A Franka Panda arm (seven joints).
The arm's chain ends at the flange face. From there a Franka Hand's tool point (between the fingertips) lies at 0.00 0.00 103.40 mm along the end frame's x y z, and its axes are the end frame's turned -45 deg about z.
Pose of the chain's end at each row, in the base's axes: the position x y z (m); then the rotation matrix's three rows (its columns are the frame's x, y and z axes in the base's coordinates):
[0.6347 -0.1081 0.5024], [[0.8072 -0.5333 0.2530], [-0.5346 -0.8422 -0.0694], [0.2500 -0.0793 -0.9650]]
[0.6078 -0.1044 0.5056], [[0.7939 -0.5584 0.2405], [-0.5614 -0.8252 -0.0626], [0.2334 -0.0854 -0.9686]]
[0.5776 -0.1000 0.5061], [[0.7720 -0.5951 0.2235], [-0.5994 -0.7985 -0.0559], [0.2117 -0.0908 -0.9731]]
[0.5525 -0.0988 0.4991], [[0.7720 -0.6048 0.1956], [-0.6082 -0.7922 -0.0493], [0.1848 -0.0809 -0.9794]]
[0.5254 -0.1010 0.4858], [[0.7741 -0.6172 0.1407], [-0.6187 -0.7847 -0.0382], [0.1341 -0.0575 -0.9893]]
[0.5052 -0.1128 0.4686], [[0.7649 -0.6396 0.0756], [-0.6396 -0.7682 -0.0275], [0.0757 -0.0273 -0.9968]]
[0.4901 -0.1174 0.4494], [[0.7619 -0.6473 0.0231], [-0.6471 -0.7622 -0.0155], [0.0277 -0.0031 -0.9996]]
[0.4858 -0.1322 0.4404], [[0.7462 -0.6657 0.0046], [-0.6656 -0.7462 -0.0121], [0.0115 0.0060 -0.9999]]
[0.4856 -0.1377 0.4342], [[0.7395 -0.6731 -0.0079], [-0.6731 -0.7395 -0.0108], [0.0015 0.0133 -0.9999]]
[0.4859 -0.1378 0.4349], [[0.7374 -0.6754 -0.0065], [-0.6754 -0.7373 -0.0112], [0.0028 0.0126 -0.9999]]
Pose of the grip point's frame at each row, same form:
[0.6609 -0.1153 0.4026], [[0.9479 0.1937 0.2530], [0.2175 -0.9735 -0.0694], [0.2329 0.1207 -0.9650]]
[0.6327 -0.1109 0.4054], [[0.9562 0.1665 0.2405], [0.1865 -0.9805 -0.0626], [0.2254 0.1047 -0.9686]]
[0.6007 -0.1058 0.4055], [[0.9667 0.1251 0.2235], [0.1408 -0.9885 -0.0559], [0.2139 0.0855 -0.9731]]
[0.5727 -0.1039 0.3978], [[0.9735 0.1182 0.1956], [0.1301 -0.9902 -0.0493], [0.1879 0.0735 -0.9794]]
[0.5399 -0.1049 0.3835], [[0.9838 0.1109 0.1407], [0.1174 -0.9924 -0.0382], [0.1355 0.0542 -0.9893]]
[0.5130 -0.1156 0.3655], [[0.9931 0.0886 0.0756], [0.0909 -0.9955 -0.0275], [0.0728 0.0342 -0.9968]]
[0.4925 -0.1190 0.3460], [[0.9965 0.0810 0.0231], [0.0814 -0.9965 -0.0155], [0.0218 0.0174 -0.9996]]
[0.4863 -0.1335 0.3370], [[0.9984 0.0569 0.0046], [0.0570 -0.9983 -0.0121], [0.0039 0.0124 -0.9999]]
[0.4848 -0.1388 0.3308], [[0.9989 0.0470 -0.0079], [0.0470 -0.9989 -0.0108], [-0.0083 0.0105 -0.9999]]
[0.4852 -0.1390 0.3315], [[0.9990 0.0438 -0.0065], [0.0438 -0.9989 -0.0112], [-0.0069 0.0109 -0.9999]]

